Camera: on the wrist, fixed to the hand. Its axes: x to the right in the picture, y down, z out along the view.
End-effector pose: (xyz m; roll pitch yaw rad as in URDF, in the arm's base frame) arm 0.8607 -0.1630 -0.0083 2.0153 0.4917 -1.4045
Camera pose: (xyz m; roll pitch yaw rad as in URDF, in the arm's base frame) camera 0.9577 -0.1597 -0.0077 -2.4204 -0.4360 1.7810
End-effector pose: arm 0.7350 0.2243 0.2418 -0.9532 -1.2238 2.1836
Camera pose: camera 0.7970 0.2989 0.2443 0.4985 1.1614 -1.0325
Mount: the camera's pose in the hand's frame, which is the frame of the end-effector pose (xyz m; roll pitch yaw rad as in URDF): 0.0110 -0.0355 -0.0897 -0.3864 -0.0597 -3.1087
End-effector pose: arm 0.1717 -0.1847 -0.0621 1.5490 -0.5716 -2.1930
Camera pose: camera 0.2267 -0.2605 -0.0876 -1.8938 0.6019 1.0219
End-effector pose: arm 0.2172 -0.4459 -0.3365 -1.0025 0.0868 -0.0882
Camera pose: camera 0.2182 -0.5411 -0.3557 0.6209 -0.1466 3.0204
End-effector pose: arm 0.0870 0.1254 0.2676 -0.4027 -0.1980 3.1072
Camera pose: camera 0.0651 0.1940 0.2025 0.0184 0.1302 -0.0275
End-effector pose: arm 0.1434 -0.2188 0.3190 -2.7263 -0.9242 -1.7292
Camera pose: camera 0.1508 -0.1488 0.3859 2.2639 0.9635 1.3174
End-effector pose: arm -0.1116 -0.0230 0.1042 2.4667 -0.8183 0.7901
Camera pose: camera -0.1904 0.0165 0.1449 -2.8383 0.8854 -2.3331
